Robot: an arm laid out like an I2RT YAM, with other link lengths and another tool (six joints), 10 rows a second.
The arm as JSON. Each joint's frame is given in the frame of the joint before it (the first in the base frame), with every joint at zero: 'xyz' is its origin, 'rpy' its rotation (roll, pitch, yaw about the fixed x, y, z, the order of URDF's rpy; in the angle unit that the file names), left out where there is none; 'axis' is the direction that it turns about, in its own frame. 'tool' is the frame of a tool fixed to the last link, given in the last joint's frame.
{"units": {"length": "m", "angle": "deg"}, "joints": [
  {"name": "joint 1", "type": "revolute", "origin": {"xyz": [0.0, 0.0, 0.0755]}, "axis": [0.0, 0.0, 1.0]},
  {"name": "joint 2", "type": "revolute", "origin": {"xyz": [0.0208, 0.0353, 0.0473]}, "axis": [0.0, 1.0, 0.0]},
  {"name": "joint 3", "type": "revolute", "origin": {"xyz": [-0.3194, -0.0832, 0.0]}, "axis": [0.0, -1.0, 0.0]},
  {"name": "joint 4", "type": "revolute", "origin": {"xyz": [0.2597, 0.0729, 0.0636]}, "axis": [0.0, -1.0, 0.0]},
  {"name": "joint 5", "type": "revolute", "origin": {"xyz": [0.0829, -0.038, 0.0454]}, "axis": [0.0, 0.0, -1.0]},
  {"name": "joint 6", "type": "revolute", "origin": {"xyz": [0.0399, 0.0, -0.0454]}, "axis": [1.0, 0.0, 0.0]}
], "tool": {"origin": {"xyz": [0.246, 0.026, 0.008], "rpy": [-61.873, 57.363, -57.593]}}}
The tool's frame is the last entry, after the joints.
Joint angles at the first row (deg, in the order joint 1, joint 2, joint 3, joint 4, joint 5, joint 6):
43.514, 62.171, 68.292, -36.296, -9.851, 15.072
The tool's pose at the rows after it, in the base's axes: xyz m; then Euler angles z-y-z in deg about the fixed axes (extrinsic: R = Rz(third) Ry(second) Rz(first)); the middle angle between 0 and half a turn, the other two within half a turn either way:
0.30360, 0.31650, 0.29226, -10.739, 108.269, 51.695
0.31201, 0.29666, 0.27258, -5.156, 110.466, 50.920
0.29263, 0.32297, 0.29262, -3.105, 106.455, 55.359
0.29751, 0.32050, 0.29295, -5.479, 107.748, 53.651
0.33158, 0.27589, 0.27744, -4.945, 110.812, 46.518
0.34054, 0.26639, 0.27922, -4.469, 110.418, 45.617
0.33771, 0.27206, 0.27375, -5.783, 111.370, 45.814
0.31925, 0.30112, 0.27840, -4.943, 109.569, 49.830
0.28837, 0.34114, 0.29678, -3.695, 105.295, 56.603
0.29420, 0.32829, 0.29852, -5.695, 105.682, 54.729
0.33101, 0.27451, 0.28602, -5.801, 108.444, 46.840
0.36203, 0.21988, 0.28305, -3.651, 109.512, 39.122
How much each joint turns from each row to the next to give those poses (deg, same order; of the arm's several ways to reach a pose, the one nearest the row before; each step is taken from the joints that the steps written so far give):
-2.324, 0.816, -0.968, -2.961, 4.310, -2.962
-6.525, 0.406, -1.544, -1.200, -5.875, 1.410
2.767, -1.297, -0.969, 3.351, -2.620, 1.894
1.619, 0.848, 2.008, -1.894, 3.608, -0.602
-7.452, 0.960, 0.640, -2.829, 0.061, -0.326
-2.847, 0.224, 0.078, 0.269, -1.730, -0.692
2.187, 0.485, 0.102, -0.233, 2.088, -0.185
4.559, -0.561, -1.397, 2.641, -0.086, 1.495
5.243, -1.158, -1.659, 4.555, -2.243, 1.217
-0.940, -0.799, 0.572, -1.527, 1.404, -1.457
-9.053, 0.039, 0.673, -3.538, -0.511, -1.392
-9.983, 0.093, 0.681, -2.129, -2.228, 0.375

